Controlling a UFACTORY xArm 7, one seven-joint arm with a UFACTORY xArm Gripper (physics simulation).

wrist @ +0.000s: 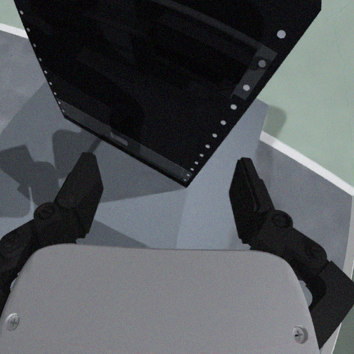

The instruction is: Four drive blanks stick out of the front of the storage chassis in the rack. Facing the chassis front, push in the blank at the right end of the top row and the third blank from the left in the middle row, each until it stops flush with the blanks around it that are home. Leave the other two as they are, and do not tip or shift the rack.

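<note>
The black rack (pixel 210 145) stands in the upper middle of the wrist view, seen from above at an angle, with rows of light round holes along its two side rails. Its near lower corner points down between my fingers. The face inside it is very dark, with faint lighter bands and a small pale mark low down; single drive blanks and how far they stick out cannot be made out. My gripper (pixel 165 172) is open and empty, its two black fingers spread wide, on the near side of the rack's bottom edge in the view.
A blue-grey table top (pixel 145 220) lies under the rack, with dark shadows of the arm and rack on the left. A white edge (pixel 310 164) runs along its right side, and a pale green floor (pixel 320 100) shows beyond it.
</note>
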